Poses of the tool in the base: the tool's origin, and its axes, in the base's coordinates. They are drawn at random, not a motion.
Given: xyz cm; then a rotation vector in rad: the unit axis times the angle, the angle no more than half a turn.
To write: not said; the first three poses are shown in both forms.
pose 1, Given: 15.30 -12.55 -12.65 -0.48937 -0.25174 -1.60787
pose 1, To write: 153.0 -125.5 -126.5 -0.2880 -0.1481 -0.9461 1.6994
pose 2, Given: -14.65 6.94 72.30 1.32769 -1.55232 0.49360
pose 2, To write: -146.5 69.4 723.0 0.6318 -0.7387 0.2349 2.1015
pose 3, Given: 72.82 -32.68 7.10 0.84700 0.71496 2.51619
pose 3, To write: 728.2 -326.8 71.0 0.3081 0.2600 0.9151 2.7495
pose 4, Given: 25.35 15.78 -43.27 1.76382 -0.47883 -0.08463
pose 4, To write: 253.5 157.8 -432.7 0.9640 -0.2617 -0.0463 1.8296
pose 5, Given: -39.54 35.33 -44.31 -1.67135 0.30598 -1.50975
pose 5, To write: -395.4 353.3 -443.1 -0.7353 0.1346 -0.6642 2.2730
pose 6, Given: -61.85 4.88 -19.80 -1.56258 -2.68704 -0.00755
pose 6, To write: -618.5 48.8 -198.0 -0.5027 -0.8645 -0.0024 3.1084
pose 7, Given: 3.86 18.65 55.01 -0.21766 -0.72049 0.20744
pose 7, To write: 38.6 186.5 550.1 -0.2788 -0.9229 0.2657 0.7807
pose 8, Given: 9.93 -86.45 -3.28 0.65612 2.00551 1.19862
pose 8, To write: 99.3 -864.5 -32.8 0.2704 0.8264 0.4939 2.4268
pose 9, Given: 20.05 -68.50 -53.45 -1.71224 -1.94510 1.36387
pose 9, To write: 200.5 -685.0 -534.5 -0.5847 -0.6642 0.4657 2.9284
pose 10, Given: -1.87 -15.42 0.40 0.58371 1.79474 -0.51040
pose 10, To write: -18.7 -154.2 4.0 0.2986 0.9180 -0.2611 1.9551
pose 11, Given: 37.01 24.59 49.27 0.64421 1.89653 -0.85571
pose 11, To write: 370.1 245.9 492.7 0.2958 0.8707 -0.3929 2.1781
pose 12, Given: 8.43 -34.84 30.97 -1.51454 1.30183 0.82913
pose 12, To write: 84.3 -348.4 309.7 -0.7004 0.6020 0.3834 2.1624
